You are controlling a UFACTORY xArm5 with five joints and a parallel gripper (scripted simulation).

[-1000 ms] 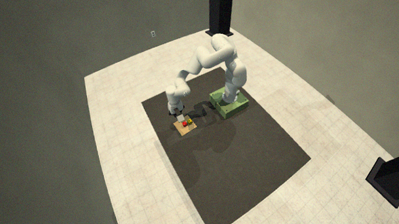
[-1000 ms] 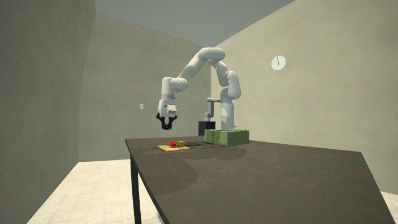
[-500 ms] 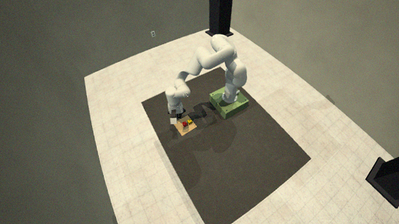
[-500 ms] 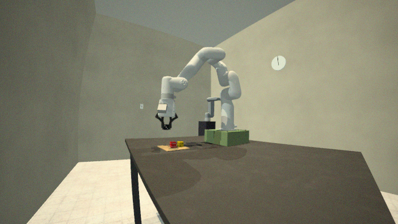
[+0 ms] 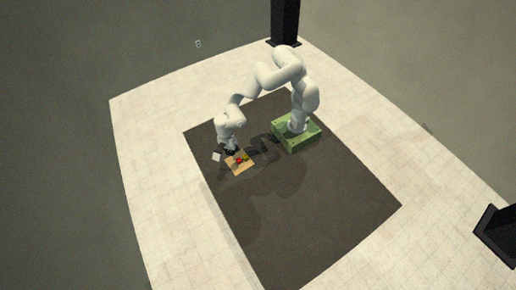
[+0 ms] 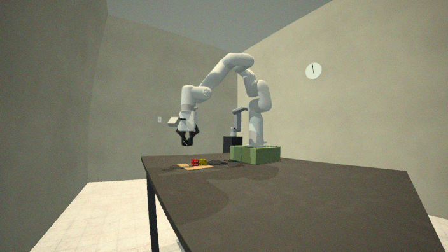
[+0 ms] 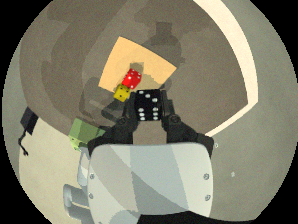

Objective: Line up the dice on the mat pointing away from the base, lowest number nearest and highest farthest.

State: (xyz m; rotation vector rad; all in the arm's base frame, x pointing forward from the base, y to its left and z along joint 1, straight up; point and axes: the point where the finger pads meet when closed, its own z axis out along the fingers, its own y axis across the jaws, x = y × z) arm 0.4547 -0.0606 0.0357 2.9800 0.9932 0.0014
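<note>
My hand is 30 mm past the red die, 20 mm to the right of it and 110 mm above it. The rest, counted from my hand: black die (10 mm below); then tan mat (30 mm behind, 20 mm to the left, 120 mm below); then yellow die (80 mm behind, 30 mm to the left, 110 mm below).
</note>
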